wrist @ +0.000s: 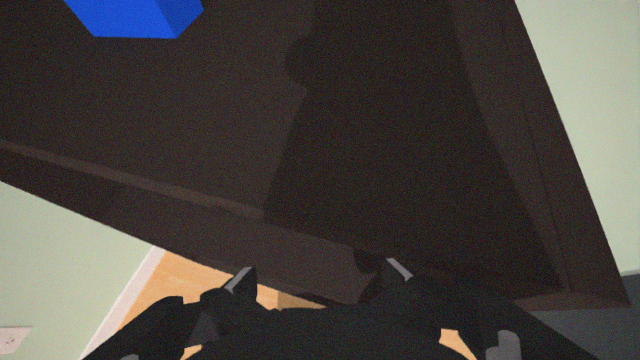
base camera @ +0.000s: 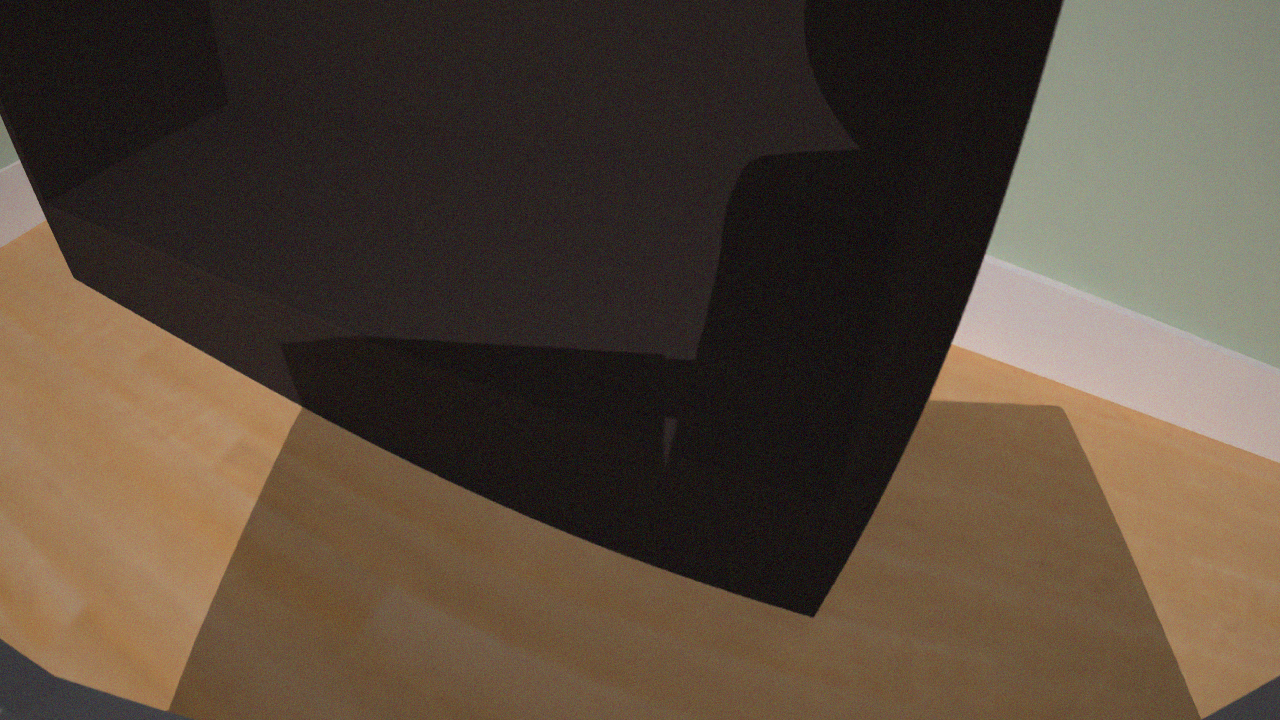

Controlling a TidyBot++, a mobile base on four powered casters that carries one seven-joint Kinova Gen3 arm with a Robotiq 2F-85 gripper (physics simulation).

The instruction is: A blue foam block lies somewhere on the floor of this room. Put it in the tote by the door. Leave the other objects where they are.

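Places are measured from the arm's base along level axes (x ahead, y left, z up), in millimetres.
Pixels of known places: gripper, fingertip midpoint: [wrist: 319,277].
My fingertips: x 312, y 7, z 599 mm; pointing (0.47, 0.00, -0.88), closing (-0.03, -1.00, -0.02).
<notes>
For each thing: its top centre in the pictures, then the offset to it from my fingertips. "spot": a spot on its surface instead. Level surfaces: height alone.
- blue block at a spot on its surface: [wrist: 132,17] spot: 213 mm ahead, 145 mm left, 81 mm up
- Wooden floor at its surface level: 995 mm down
- wall outlet at a spot on its surface: [wrist: 14,339] spot: 8 mm back, 976 mm left, 624 mm down
A blue block [wrist: 132,17] shows at the upper left edge of the wrist view, cut off by the frame, against a dark brown surface of the bookcase [wrist: 175,100] [base camera: 447,223]. It stands ahead of my fingers and to the left, apart from them. My gripper [wrist: 319,277] is open, with its two fingertips spread apart at the bottom of the wrist view and no object between them. The fingertips are seen against the bookcase's edge; how far they are from it I cannot tell. The tote does not show in either view.
The bookcase fills much of the base view, very close in front of the base. Pale green wall [base camera: 1163,179] with a white baseboard [base camera: 1118,358] is at the right. Wooden floor [base camera: 116,402] shows below. A wall outlet [wrist: 14,339] is at the wrist view's lower left.
</notes>
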